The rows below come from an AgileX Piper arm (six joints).
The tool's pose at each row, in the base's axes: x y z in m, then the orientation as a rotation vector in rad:
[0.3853, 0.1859, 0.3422, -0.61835, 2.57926, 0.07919]
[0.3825, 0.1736, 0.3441, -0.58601, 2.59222, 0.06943]
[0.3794, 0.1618, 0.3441, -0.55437, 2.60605, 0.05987]
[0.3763, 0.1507, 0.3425, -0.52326, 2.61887, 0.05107]
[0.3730, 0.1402, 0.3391, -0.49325, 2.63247, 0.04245]
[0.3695, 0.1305, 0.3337, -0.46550, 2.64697, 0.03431]
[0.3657, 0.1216, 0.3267, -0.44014, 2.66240, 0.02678]
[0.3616, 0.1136, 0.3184, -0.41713, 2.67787, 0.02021]
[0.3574, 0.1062, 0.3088, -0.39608, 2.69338, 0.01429]
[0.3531, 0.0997, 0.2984, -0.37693, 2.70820, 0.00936]
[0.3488, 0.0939, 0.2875, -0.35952, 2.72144, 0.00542]
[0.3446, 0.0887, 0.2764, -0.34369, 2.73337, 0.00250]
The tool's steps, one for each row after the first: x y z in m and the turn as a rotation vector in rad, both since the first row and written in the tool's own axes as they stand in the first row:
[0.0064, -0.0099, -0.0049, 0.01174, 0.00723, 0.02282]
[0.0137, -0.0191, -0.0082, 0.02292, 0.01577, 0.04531]
[0.0214, -0.0276, -0.0100, 0.03351, 0.02369, 0.06733]
[0.0299, -0.0354, -0.0102, 0.04347, 0.03287, 0.08870]
[0.0392, -0.0422, -0.0086, 0.05234, 0.04352, 0.10868]
[0.0491, -0.0481, -0.0056, 0.05999, 0.05562, 0.12720]
[0.0595, -0.0530, -0.0014, 0.06638, 0.06819, 0.14419]
[0.0703, -0.0573, 0.0040, 0.07181, 0.08116, 0.15987]
[0.0812, -0.0607, 0.0102, 0.07622, 0.09371, 0.17423]
[0.0921, -0.0634, 0.0170, 0.07984, 0.10494, 0.18729]
[0.1027, -0.0656, 0.0241, 0.08266, 0.11503, 0.19919]

